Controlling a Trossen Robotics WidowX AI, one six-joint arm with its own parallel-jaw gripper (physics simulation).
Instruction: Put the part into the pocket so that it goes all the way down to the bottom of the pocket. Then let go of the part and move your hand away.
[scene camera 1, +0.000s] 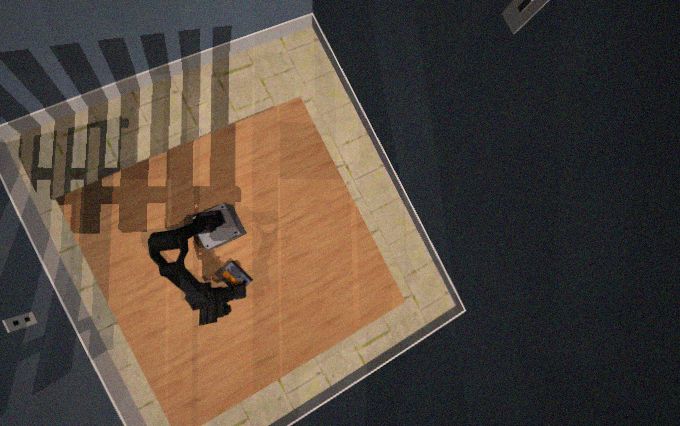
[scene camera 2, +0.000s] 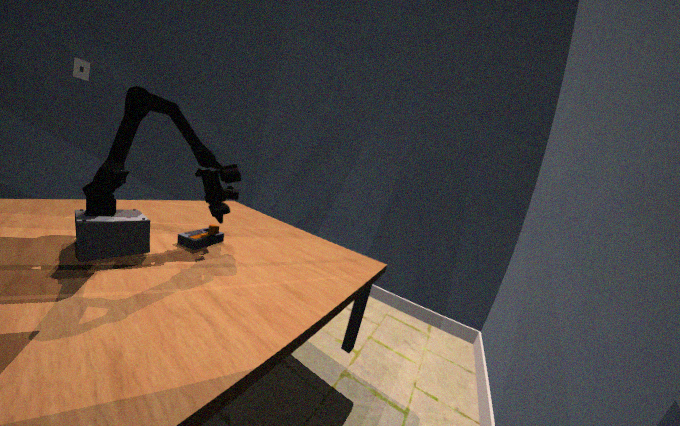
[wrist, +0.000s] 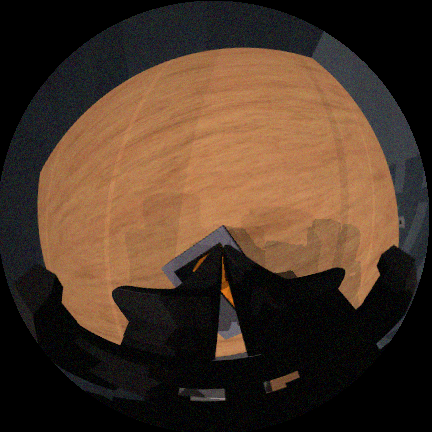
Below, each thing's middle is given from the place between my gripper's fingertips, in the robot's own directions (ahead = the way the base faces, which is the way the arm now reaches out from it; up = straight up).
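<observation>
Looking at the pocket block (wrist: 180, 267), I find that my gripper is 10 mm to the right of it and 70 mm past it, and also 60 mm above.
</observation>
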